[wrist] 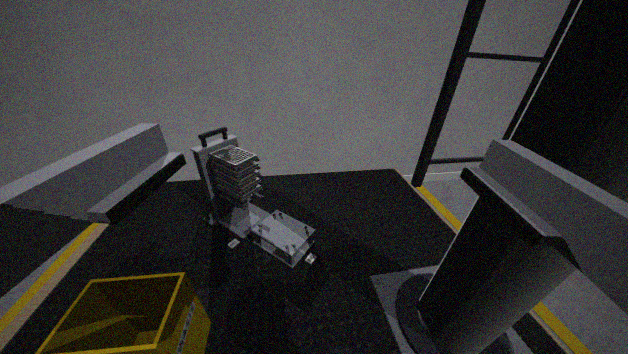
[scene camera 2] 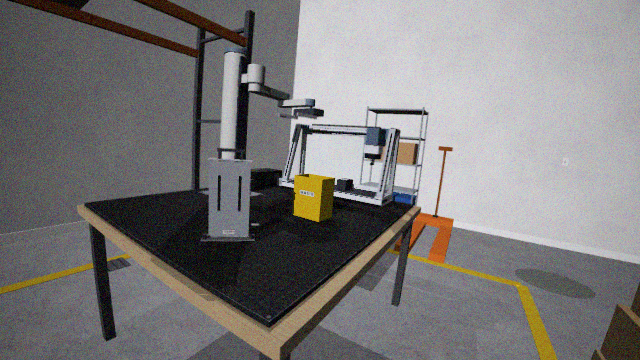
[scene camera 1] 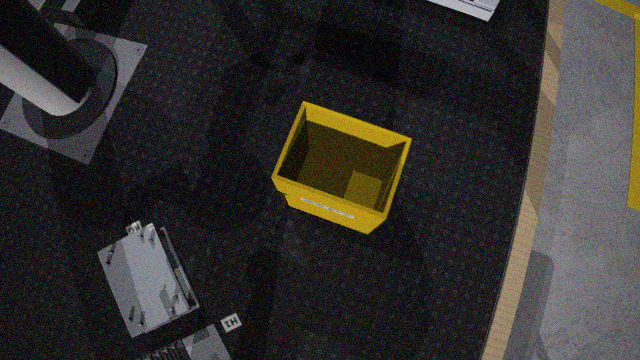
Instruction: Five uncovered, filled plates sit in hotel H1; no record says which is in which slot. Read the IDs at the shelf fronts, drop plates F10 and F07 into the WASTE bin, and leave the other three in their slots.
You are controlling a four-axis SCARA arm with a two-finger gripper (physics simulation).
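Places are measured from the arm's base along level axes (x left, y back, z up), in metres.
Pixels of known places: gripper, fingertip midpoint: (wrist: 322, 150) (scene camera 2: 287, 114); arm's base at its link origin: (wrist: 446, 323) (scene camera 1: 71, 89).
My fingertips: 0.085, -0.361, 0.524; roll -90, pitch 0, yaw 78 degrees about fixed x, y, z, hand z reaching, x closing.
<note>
For each thing: its middle in the pictures, then the offset to it from my fingertips, as dx, dy, dz.
- yellow WASTE bin at the middle of its body: (scene camera 1: 339, 175) (wrist: 144, 337) (scene camera 2: 313, 196) -0.111, -0.285, -0.411
- small tag at the middle of its body: (scene camera 1: 134, 229) (wrist: 310, 258) -0.313, +0.054, -0.511
The slotted hotel H1 (wrist: 234, 175) stands upright at the far side of the table in the wrist view, with a handle on top. Stacked layers show in it, but single plates and their IDs cannot be read. Its H1 tag (scene camera 1: 231, 322) (wrist: 234, 243) lies beside its base. The yellow WASTE bin (scene camera 1: 325, 213) (scene camera 2: 314, 206) (wrist: 201, 325) stands upright and open-topped; no plate can be made out inside. My gripper (scene camera 2: 300, 114) (wrist: 322, 150) is open and empty, high above the table and well apart from the hotel.
A clear-topped stand (scene camera 1: 147, 280) (wrist: 282, 232) with small pegs sits beside the hotel base, near a small tag (scene camera 1: 133, 228) (wrist: 310, 258). The arm's column (scene camera 2: 230, 105) (wrist: 490, 275) rises from the table. A white gantry machine (scene camera 2: 390, 167) stands beyond the bin in scene camera 2.
</note>
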